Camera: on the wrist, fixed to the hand. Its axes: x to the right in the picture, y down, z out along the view.
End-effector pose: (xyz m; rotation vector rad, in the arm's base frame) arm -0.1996 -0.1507 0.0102 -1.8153 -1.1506 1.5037
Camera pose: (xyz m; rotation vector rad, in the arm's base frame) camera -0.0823 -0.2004 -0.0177 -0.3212 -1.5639 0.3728
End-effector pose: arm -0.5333 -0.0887 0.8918 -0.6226 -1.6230 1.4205
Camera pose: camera -0.4505 -0.0385 0.8044 0.6868 -1.1234 0.2204
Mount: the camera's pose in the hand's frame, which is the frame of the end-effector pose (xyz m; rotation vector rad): -0.0246 0.0812 -0.0991 0.2352 0.1783 -1.6782
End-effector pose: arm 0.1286 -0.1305 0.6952 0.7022 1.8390 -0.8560
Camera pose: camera 0.1490 -0.0056 0.7269 0.8963 -2.1827 1.9677
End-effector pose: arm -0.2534 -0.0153 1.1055 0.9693 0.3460 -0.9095
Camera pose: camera -0.1910 0.0991 1.1118 0.8373 1.3127 -2.4023
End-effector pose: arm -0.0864 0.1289 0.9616 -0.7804 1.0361 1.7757
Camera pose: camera -0.1442 0.0119 0.9636 -1.1212 0.3234 0.1457
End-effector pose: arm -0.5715 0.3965 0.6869 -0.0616 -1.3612 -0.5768
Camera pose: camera -0.4501 0.4386 0.6644 1.3997 -1.0351 -1.7106
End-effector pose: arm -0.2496 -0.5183 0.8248 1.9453 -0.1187 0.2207
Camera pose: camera -0.2985 -0.4575 0.9293 1.6296 1.6319 -0.7258
